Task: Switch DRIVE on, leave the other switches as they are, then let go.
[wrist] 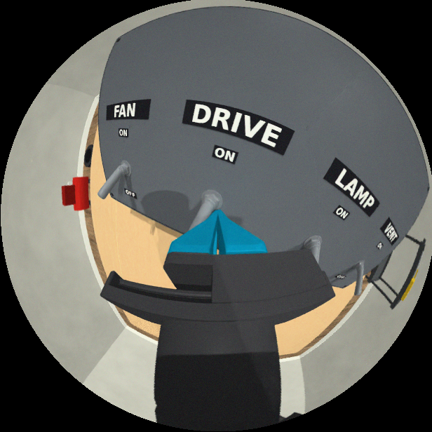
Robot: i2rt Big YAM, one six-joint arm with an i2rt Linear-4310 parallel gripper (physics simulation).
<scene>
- my gripper: 217,214
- switch panel: 286,137
</scene>
